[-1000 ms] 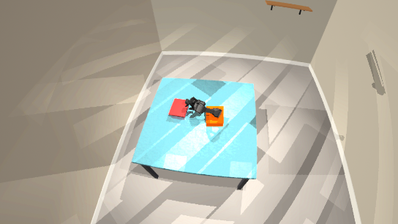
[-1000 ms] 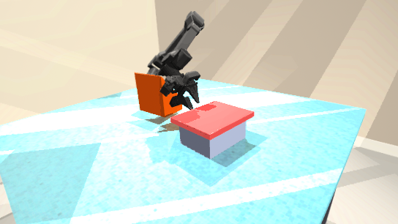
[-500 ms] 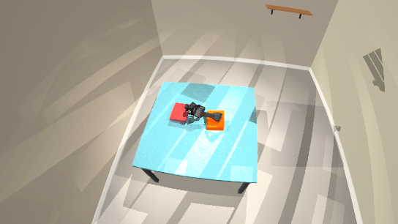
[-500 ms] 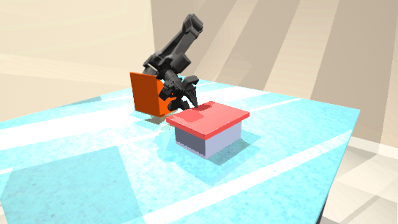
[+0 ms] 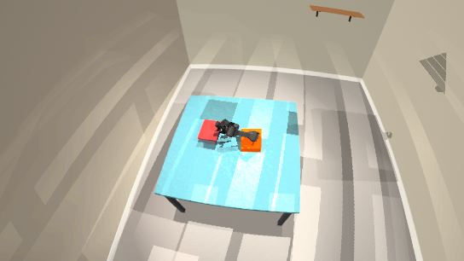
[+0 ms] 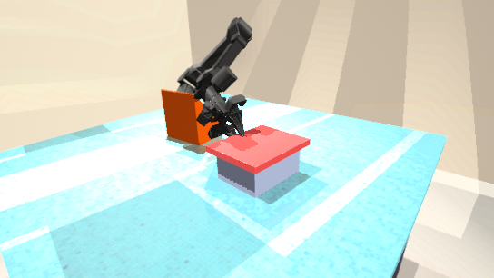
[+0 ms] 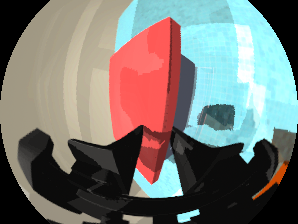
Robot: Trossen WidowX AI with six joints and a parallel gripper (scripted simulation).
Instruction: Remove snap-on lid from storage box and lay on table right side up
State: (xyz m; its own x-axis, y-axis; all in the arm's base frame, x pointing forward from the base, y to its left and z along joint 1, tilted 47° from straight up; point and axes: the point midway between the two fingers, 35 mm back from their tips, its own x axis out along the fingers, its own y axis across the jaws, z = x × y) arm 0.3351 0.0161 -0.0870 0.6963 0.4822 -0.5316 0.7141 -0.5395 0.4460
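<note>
Now: gripper tip 80 mm short of the red lid, 10 mm to the left of it and 10 mm below it. Round my gripper tip: grey storage box 80 mm ahead, 10 mm to the right, 40 mm below.
</note>
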